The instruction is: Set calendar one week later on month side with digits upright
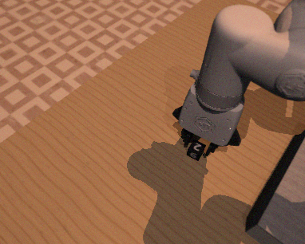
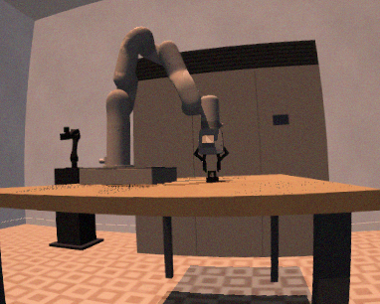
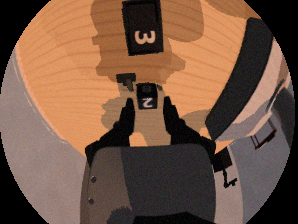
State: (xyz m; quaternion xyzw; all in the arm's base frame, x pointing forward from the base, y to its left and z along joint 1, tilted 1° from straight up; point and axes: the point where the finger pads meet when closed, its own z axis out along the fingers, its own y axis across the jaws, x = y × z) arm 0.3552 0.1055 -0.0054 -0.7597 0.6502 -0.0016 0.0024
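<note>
Right now my hand is 40 mm above the black digit cube. From my hand the other things lie so: black cube (10 mm ahead, 90 mm to the right, 30 mm below).
</note>
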